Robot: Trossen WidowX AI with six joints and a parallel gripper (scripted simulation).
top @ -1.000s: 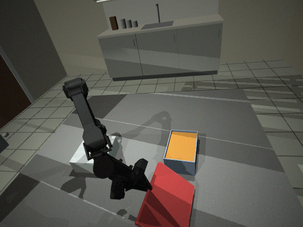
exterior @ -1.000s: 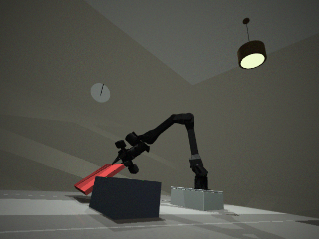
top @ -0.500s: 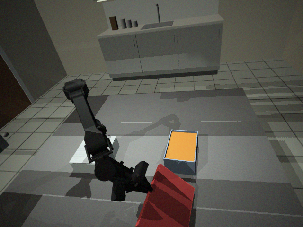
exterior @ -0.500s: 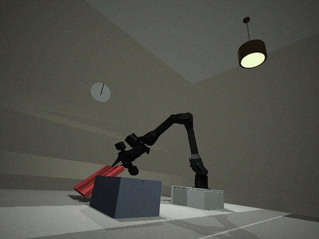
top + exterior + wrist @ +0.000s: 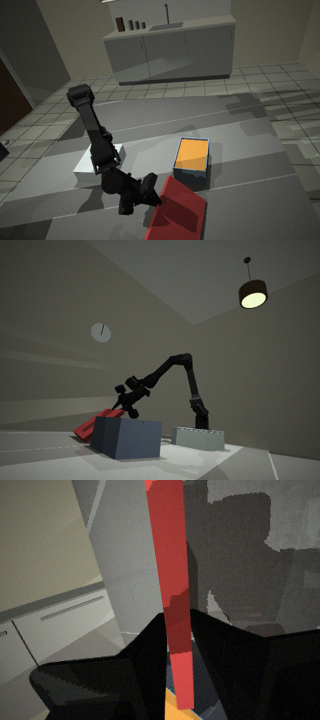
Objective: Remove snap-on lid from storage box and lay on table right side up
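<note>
The red lid lies 6 cm ahead of my gripper tip, 5 cm below it and 1 cm to the right of it. From my gripper tip the other things lie so: storage box (27 cm to the left, 9 cm ahead, 8 cm below).
</note>
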